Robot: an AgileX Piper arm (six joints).
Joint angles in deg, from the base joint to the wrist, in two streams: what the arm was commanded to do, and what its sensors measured. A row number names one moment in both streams.
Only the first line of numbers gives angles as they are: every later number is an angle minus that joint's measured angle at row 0.
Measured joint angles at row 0: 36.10, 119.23, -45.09, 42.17, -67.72, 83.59
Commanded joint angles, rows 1 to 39: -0.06, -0.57, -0.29, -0.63, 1.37, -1.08; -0.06, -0.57, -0.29, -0.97, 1.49, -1.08; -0.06, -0.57, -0.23, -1.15, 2.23, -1.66; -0.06, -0.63, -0.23, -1.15, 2.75, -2.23; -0.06, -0.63, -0.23, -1.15, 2.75, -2.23; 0.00, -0.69, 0.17, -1.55, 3.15, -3.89; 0.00, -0.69, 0.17, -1.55, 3.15, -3.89; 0.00, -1.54, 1.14, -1.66, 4.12, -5.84; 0.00, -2.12, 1.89, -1.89, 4.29, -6.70; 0.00, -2.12, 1.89, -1.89, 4.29, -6.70; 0.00, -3.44, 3.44, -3.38, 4.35, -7.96; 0.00, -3.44, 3.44, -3.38, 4.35, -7.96; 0.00, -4.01, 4.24, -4.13, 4.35, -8.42; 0.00, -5.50, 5.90, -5.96, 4.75, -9.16; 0.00, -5.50, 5.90, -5.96, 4.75, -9.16; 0.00, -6.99, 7.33, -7.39, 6.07, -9.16; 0.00, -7.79, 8.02, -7.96, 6.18, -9.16; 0.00, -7.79, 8.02, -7.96, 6.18, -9.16; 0.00, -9.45, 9.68, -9.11, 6.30, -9.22; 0.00, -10.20, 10.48, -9.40, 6.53, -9.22; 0.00, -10.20, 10.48, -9.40, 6.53, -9.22; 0.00, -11.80, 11.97, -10.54, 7.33, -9.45; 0.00, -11.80, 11.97, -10.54, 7.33, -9.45; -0.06, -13.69, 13.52, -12.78, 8.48, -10.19; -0.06, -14.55, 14.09, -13.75, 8.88, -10.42; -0.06, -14.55, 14.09, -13.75, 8.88, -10.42; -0.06, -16.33, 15.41, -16.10, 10.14, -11.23; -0.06, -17.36, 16.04, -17.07, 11.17, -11.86; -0.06, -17.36, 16.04, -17.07, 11.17, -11.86; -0.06, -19.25, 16.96, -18.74, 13.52, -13.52; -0.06, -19.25, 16.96, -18.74, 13.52, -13.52; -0.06, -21.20, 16.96, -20.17, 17.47, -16.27; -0.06, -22.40, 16.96, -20.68, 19.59, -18.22; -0.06, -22.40, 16.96, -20.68, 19.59, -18.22; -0.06, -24.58, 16.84, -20.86, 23.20, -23.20; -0.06, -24.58, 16.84, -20.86, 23.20, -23.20; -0.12, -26.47, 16.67, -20.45, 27.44, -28.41; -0.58, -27.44, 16.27, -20.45, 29.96, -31.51; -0.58, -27.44, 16.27, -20.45, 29.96, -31.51
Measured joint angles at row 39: 0.00, -24.52, 16.96, -19.71, 23.77, -23.43
